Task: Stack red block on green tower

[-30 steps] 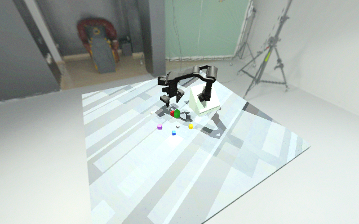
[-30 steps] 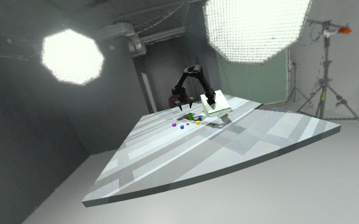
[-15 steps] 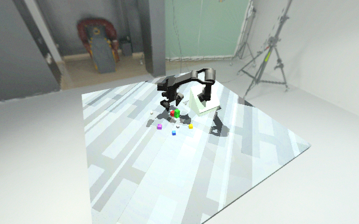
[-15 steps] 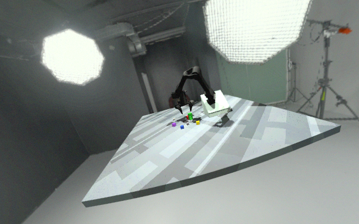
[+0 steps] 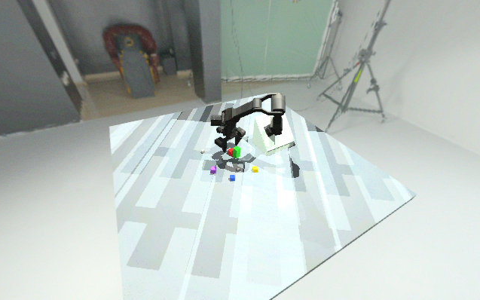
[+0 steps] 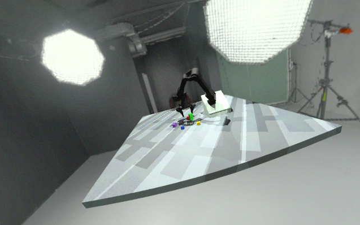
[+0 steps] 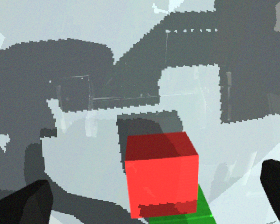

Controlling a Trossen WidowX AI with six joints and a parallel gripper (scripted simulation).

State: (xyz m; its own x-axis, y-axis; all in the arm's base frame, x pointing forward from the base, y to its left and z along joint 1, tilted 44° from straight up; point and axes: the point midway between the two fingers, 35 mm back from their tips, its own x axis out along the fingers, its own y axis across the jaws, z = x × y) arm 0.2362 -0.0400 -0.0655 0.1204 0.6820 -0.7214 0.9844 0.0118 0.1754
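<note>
Right now the red block is 1 cm to the left of my gripper tip and 2 cm below it. Also, from my gripper tip: yellow block (2 cm behind, 19 cm to the left, 3 cm below); purple block (16 cm ahead, 7 cm to the left, 2 cm below); small white cube (12 cm ahead, 10 cm to the right, 3 cm below).
</note>
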